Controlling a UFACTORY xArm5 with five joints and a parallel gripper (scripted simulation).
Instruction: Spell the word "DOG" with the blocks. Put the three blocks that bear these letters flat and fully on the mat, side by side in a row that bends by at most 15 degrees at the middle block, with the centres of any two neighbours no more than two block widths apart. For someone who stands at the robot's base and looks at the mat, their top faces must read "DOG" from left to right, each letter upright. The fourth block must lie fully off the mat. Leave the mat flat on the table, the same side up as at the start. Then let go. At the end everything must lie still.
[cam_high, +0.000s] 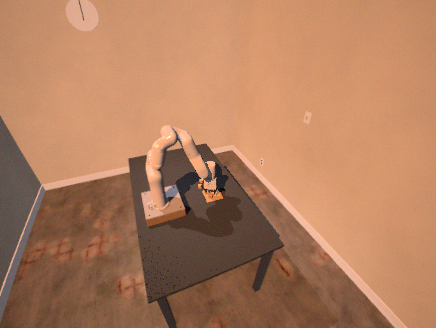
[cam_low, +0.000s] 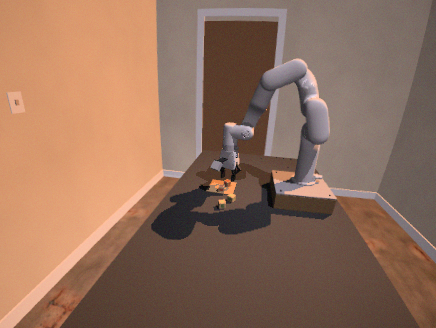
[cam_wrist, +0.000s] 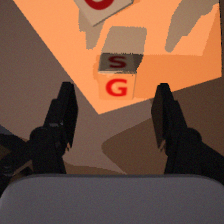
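The orange mat is 3 cm ahead of my hand, 1 cm to the left of it and 6 cm below it.
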